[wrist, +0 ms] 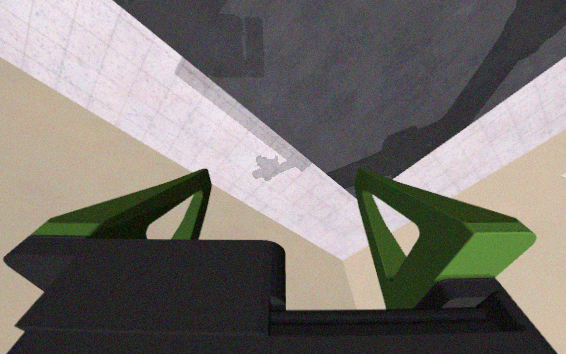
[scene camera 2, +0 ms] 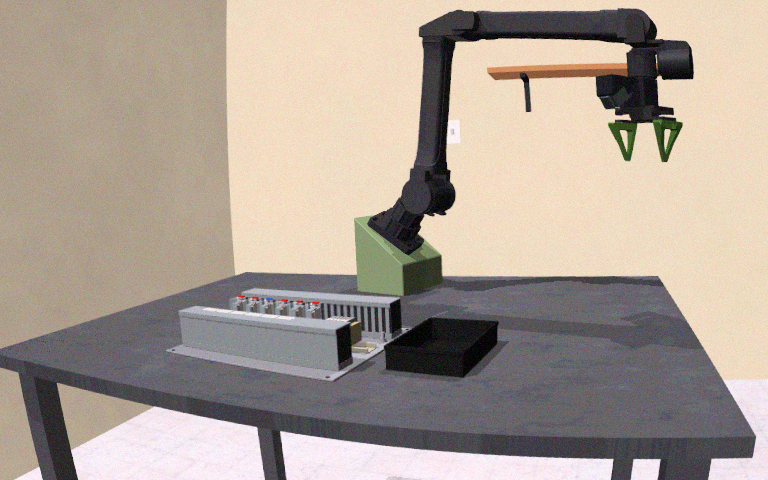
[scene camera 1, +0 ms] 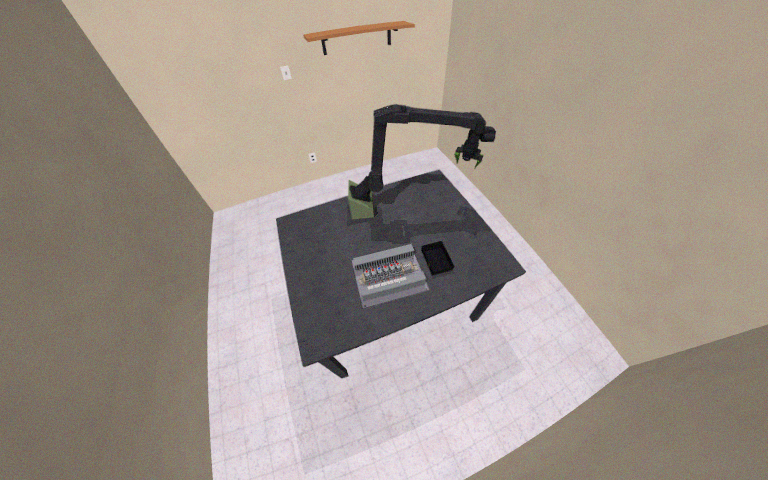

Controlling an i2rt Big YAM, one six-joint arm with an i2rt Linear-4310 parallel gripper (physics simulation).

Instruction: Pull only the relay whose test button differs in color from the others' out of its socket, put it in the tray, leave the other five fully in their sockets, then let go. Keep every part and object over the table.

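Places are measured from the arm's base along level axes (x ahead, y down, z left), in metres.
Pixels of known places: gripper, fingertip midpoint: [wrist: 282, 176] [scene camera 2: 645, 161] [scene camera 1: 466, 166]; arm's base, origin of the base link: [scene camera 2: 394, 234] [scene camera 1: 359, 194].
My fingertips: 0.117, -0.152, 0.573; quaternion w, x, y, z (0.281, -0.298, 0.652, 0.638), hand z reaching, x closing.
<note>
Ahead of a thing's pixels: the offset from my fingertips to its top centre, as dx, dy, dz. "*": to the spot under its first point. Level surfaces: height alone.
Six relays stand in a row in their sockets between two grey slotted ducts. The relay with the blue test button @(+0.359, +0.205, -0.584) [scene camera 1: 379, 270] [scene camera 2: 269, 306] is third from the left in both scene views; the other five have red buttons. Its lower part is hidden behind the front duct in scene camera 2. The black tray @(+0.346, +0.239, -0.283) [scene camera 1: 442, 272] [scene camera 2: 421, 361] stands on the table to the right of the relay panel. My gripper [scene camera 1: 467, 164] [scene camera 2: 646, 160] [wrist: 282, 176] is open and empty, high up and far to the right of the relays and tray. Relays and tray do not show in the wrist view.
The front duct @(+0.442, +0.211, -0.541) [scene camera 2: 263, 338] and rear duct @(+0.276, +0.211, -0.541) [scene camera 1: 384, 255] flank the relays on a grey base plate @(* +0.478, +0.271, -0.389) [scene camera 2: 334, 375]. Beige terminal parts @(* +0.347, +0.270, -0.413) [scene camera 2: 364, 346] sit at the row's right end. The arm's green base [scene camera 1: 361, 209] [scene camera 2: 379, 266] stands behind the panel. The dark table's @(dy +0.274) [scene camera 1: 322, 316] [wrist: 320, 75] right corner lies below the gripper.
</note>
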